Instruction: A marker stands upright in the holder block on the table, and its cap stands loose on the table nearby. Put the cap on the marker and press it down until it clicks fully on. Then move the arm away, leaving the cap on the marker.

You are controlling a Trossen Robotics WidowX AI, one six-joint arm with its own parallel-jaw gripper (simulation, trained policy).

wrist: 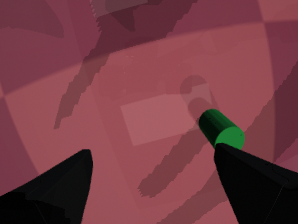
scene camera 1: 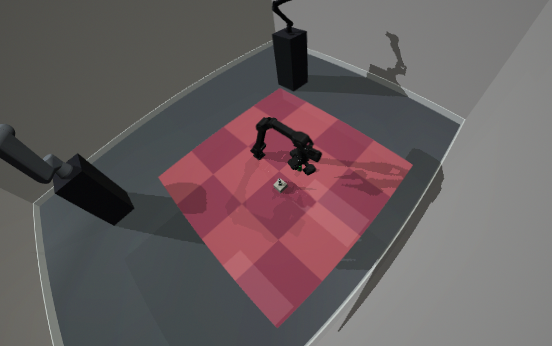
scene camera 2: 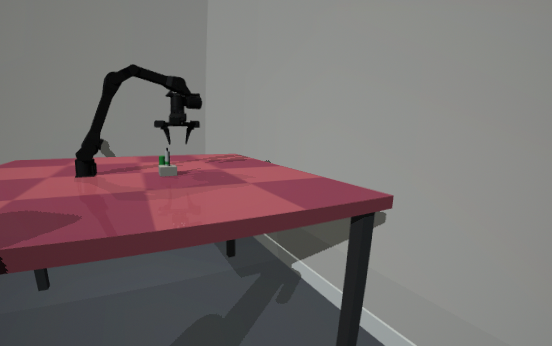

In view: my gripper [wrist: 154, 155] and a green cap [wrist: 216, 127].
